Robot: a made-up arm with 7 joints.
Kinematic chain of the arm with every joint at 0, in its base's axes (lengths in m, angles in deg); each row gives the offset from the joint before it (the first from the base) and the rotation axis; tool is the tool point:
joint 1: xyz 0 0.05 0 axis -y
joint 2: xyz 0 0.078 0 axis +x
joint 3: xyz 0 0 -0.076 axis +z
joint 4: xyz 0 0 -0.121 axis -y
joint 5: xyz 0 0 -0.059 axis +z
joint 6: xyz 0 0 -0.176 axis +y
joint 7: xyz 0 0 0 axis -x
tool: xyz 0 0 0
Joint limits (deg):
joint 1: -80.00..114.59
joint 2: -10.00..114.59
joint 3: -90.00..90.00
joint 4: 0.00..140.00
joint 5: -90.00..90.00
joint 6: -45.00..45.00
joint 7: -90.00..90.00
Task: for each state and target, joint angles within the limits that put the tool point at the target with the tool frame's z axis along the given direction. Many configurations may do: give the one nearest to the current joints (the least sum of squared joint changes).
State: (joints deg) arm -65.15 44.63 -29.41 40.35 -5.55 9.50 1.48
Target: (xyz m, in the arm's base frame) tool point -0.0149 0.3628 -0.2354 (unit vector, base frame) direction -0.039 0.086 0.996
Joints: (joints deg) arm -65.45 87.48 -25.89 79.59 -5.96 -13.97 -4.86
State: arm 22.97 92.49 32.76 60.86 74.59 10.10 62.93
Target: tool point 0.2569 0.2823 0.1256 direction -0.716 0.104 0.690
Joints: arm -20.23 114.59 32.05 82.84 47.45 30.32 49.16
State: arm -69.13 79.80 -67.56 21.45 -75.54 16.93 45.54
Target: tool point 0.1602 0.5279 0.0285 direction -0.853 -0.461 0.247
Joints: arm -79.22 114.31 -83.11 4.02 -90.00 33.09 32.04
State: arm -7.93 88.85 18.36 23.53 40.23 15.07 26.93
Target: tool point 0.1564 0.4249 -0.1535 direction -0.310 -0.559 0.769
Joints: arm -27.14 76.72 1.28 62.93 30.16 29.32 11.54
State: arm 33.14 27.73 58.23 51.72 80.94 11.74 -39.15
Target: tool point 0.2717 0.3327 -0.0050 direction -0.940 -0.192 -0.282
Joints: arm 48.57 14.68 39.59 76.44 90.00 31.86 -22.07
